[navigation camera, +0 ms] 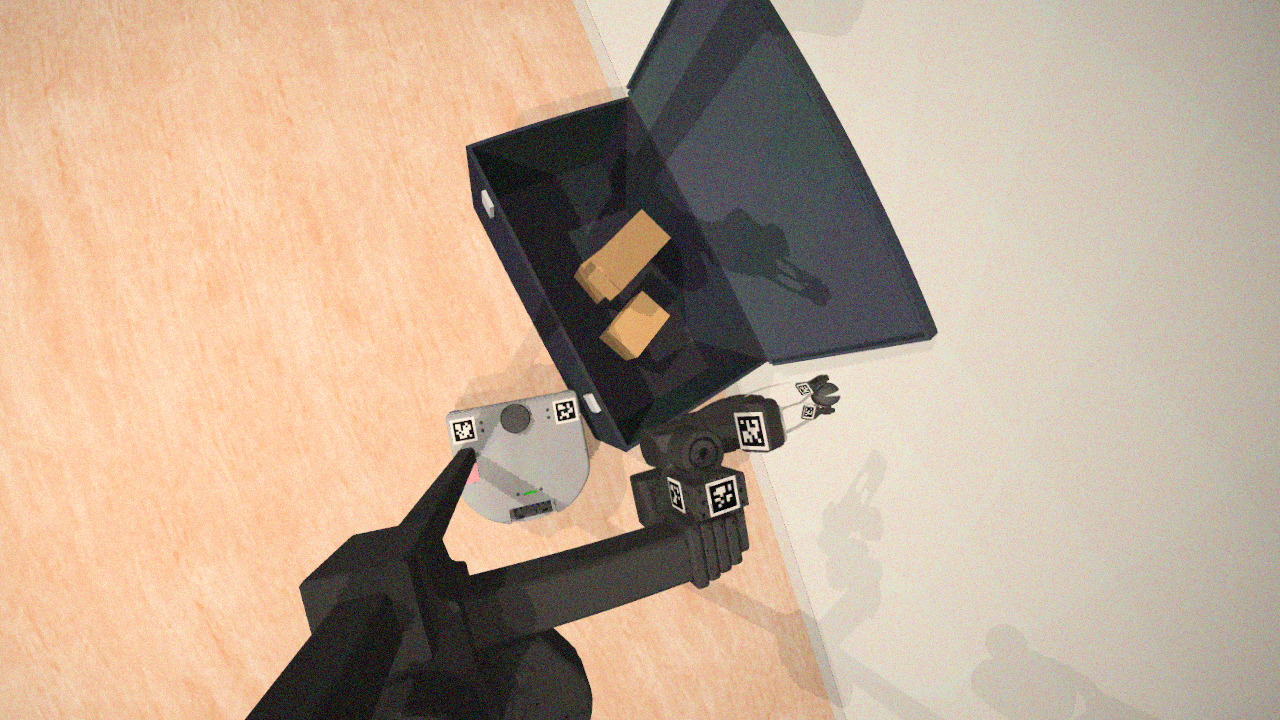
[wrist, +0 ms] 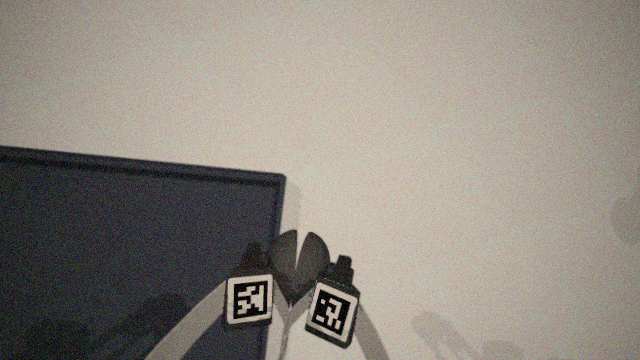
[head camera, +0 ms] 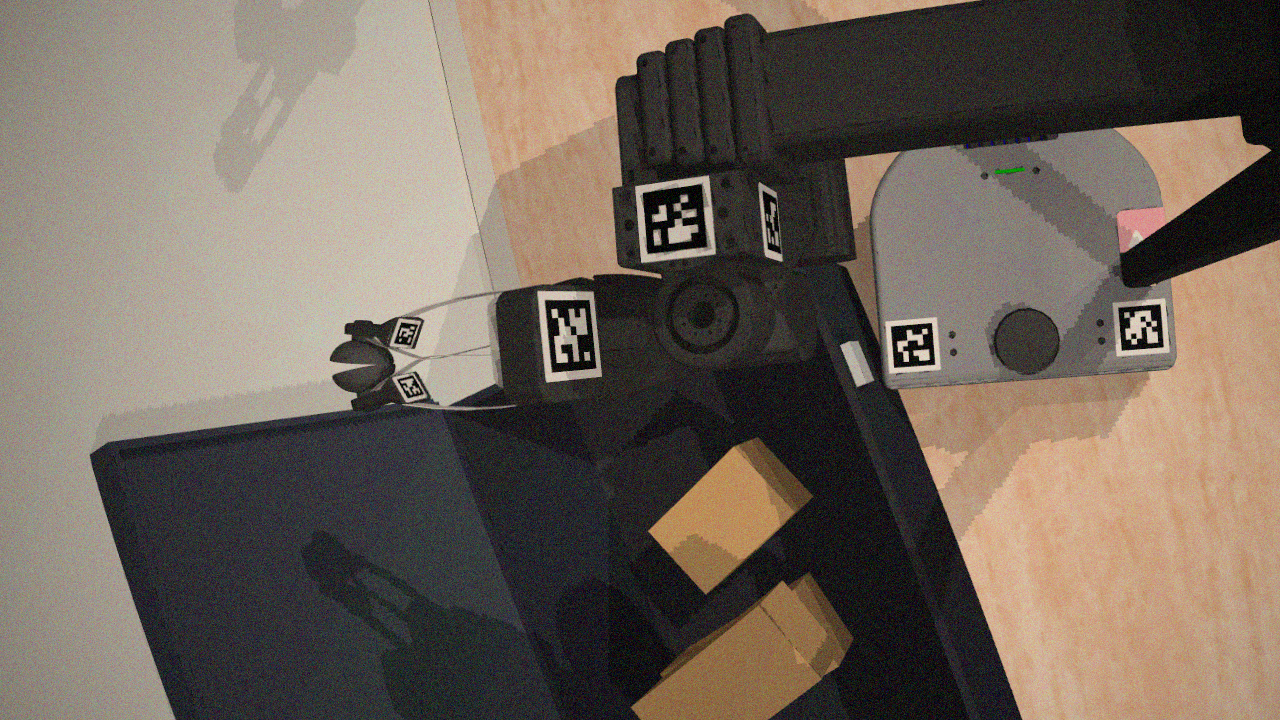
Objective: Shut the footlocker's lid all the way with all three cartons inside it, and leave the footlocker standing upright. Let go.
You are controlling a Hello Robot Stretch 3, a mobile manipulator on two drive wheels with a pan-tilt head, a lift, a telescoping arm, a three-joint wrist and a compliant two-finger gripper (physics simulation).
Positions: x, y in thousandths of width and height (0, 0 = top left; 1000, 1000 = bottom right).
my gripper: navigation camera 652, 545; wrist 470, 712; head camera 265, 510
